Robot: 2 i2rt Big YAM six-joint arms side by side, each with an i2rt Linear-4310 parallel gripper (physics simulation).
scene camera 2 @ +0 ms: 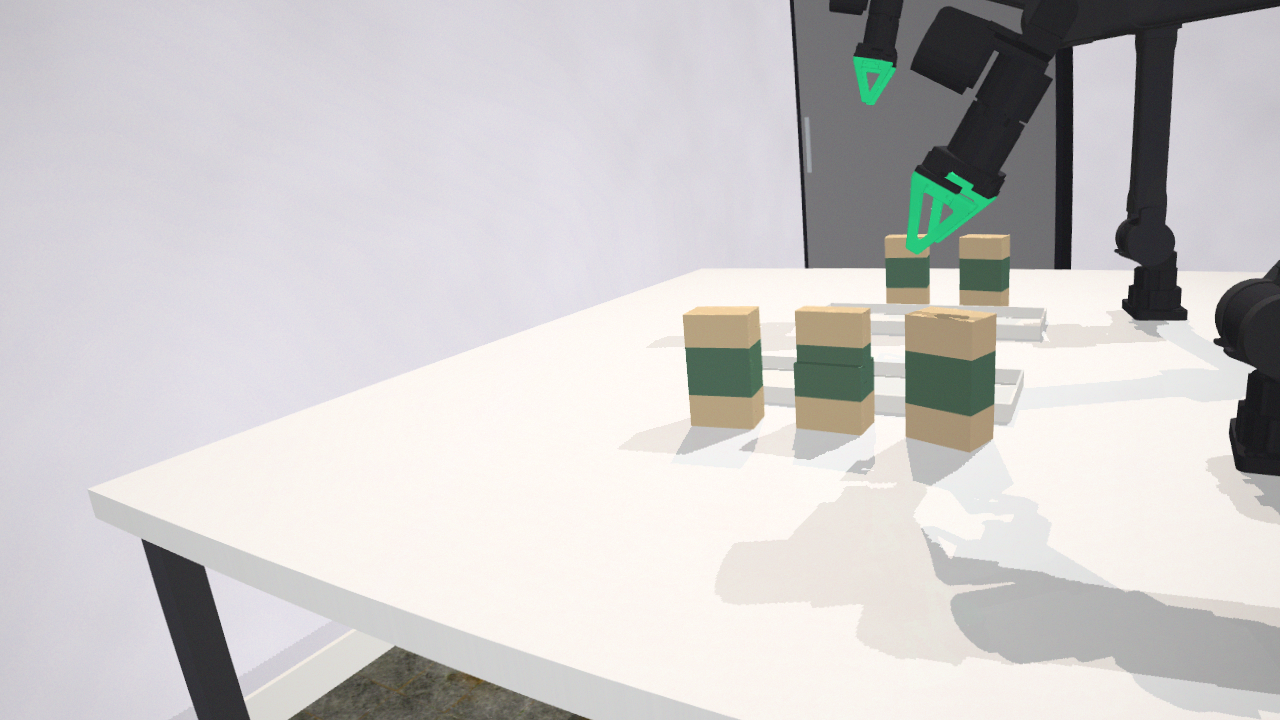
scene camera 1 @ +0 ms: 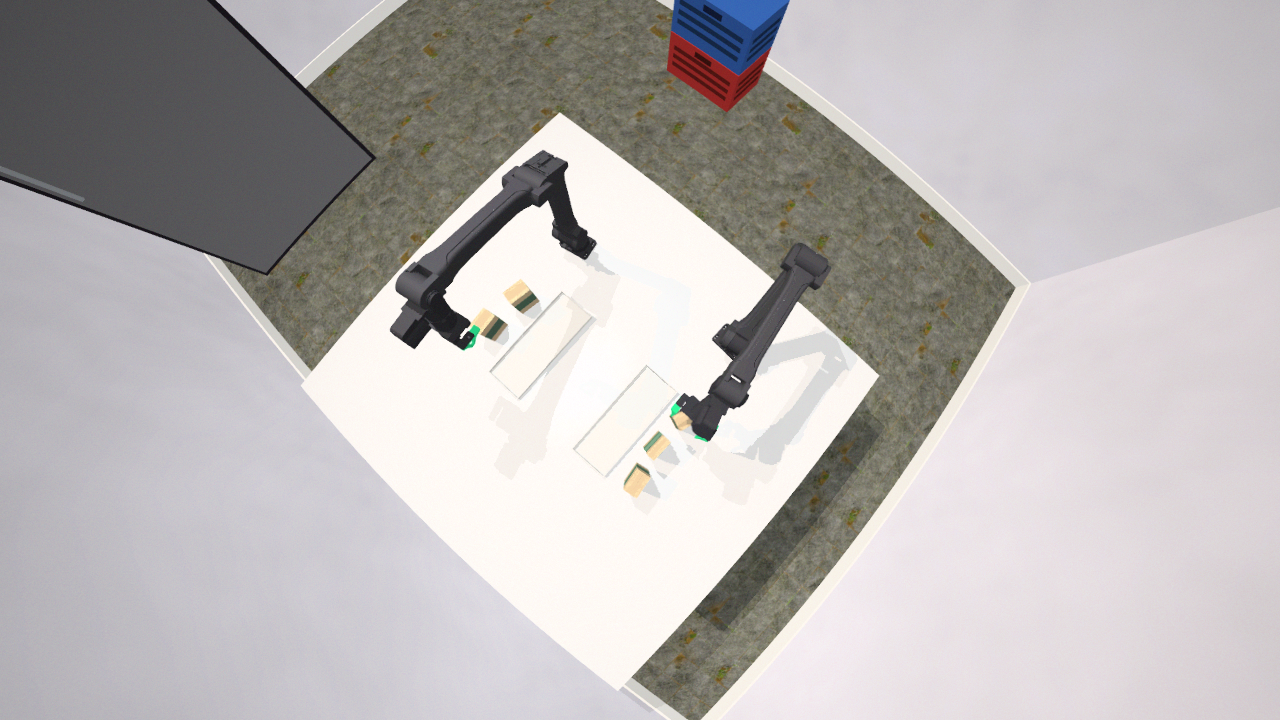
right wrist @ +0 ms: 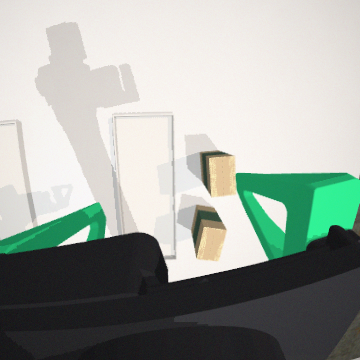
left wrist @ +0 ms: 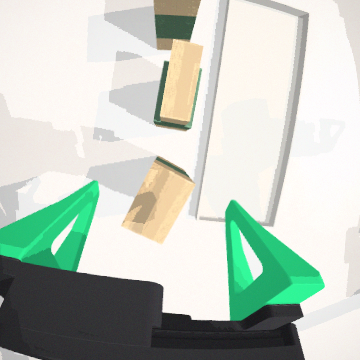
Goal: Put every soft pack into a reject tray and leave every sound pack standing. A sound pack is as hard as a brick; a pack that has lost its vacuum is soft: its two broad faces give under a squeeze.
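Places are measured from the left arm's base along level axes (x left, y back, z up), in centimetres.
Pixels of known places: left gripper, between the fingertips: (scene camera 2: 922, 245) (scene camera 1: 683, 425) (left wrist: 164, 196); right gripper, between the fingertips: (scene camera 2: 867, 103) (scene camera 1: 458, 336) (right wrist: 168, 195); left arm's base, origin of its link: (scene camera 2: 1279, 454) (scene camera 1: 730, 342); right arm's base, origin of its link: (scene camera 2: 1153, 313) (scene camera 1: 578, 244).
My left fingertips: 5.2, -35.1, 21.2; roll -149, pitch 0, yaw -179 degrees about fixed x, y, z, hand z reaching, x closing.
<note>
For each thing: its middle in the pictures, then the offset to it from my left fingertips, as dx, dy, dz. Level surfaces: height alone.
- end pack, middle of its body: (scene camera 2: 724, 366) (scene camera 1: 636, 479) +3.0, -23.3, -14.2
- middle pack, middle of its body: (scene camera 2: 834, 368) (left wrist: 177, 95) (scene camera 1: 657, 445) +0.1, -10.4, -14.2
- turned pack, middle of its body: (scene camera 2: 949, 377) (left wrist: 158, 190) (scene camera 1: 684, 417) +0.3, +3.0, -14.2
- white table, height of its surface: dz -21.2
Three tan packs with green bands stand in a row beside the near reject tray (scene camera 1: 590, 468) (left wrist: 299, 65): an end pack (scene camera 1: 637, 480) (scene camera 2: 723, 368), a middle pack (scene camera 1: 657, 445) (scene camera 2: 833, 383) (left wrist: 181, 82) whose green band looks stepped, and a turned pack (scene camera 2: 948, 380) (left wrist: 158, 201). Two more packs (scene camera 1: 488, 324) (scene camera 1: 520, 296) (scene camera 2: 907, 273) (scene camera 2: 983, 273) (right wrist: 221, 175) (right wrist: 211, 240) stand beside the other tray (scene camera 1: 505, 385) (right wrist: 174, 200). My left gripper (scene camera 2: 950, 223) (left wrist: 164, 196) is open above the turned pack, with nothing between its fingertips. My right gripper (right wrist: 168, 195) is open, high beside the two packs.
Both trays lie between the two groups of packs on the white table (scene camera 1: 501, 519) (scene camera 2: 447, 537). The arms cross over the table and cast shadows. Blue and red crates (scene camera 1: 729, 31) (scene camera 1: 716, 76) are stacked on the floor beyond the table, and a dark panel (scene camera 1: 179, 125) stands at the upper left.
</note>
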